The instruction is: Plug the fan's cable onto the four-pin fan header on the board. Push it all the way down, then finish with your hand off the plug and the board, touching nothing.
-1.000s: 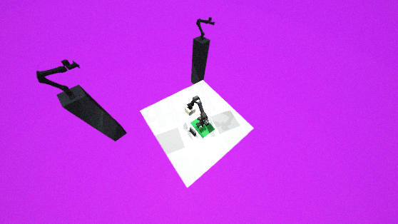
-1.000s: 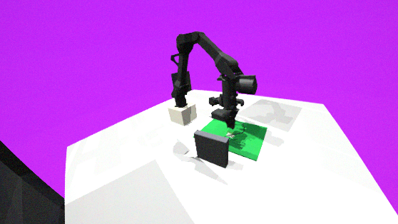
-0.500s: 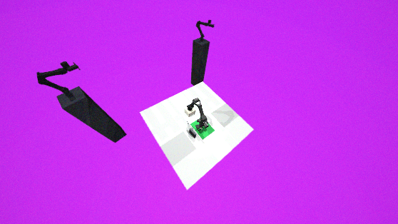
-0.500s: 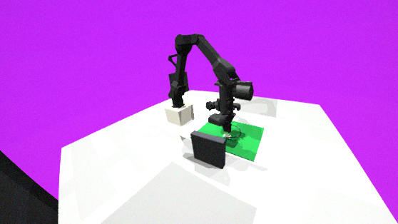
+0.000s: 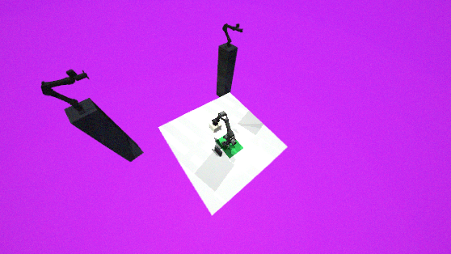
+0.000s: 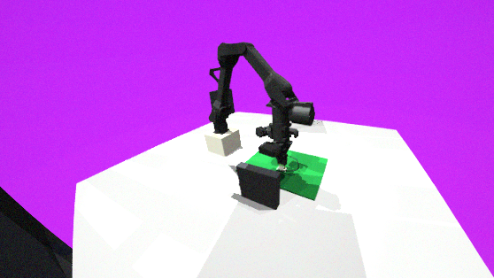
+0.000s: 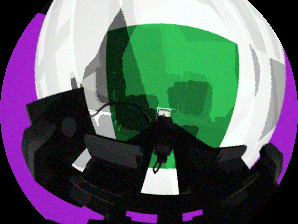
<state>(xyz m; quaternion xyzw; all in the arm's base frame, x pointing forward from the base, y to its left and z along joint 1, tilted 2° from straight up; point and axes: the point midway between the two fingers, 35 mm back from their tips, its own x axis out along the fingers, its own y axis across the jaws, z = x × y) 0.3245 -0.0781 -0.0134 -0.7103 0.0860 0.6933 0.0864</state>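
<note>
Right now the green board is 5 cm below my gripper tip, 3 cm to the left of it and 1 cm ahead of it. The rest, counted from my gripper tip: dark fan 16 cm to the right, 2 cm behind, 2 cm above; fan plug 1 cm ahead, 1 cm above.
</note>
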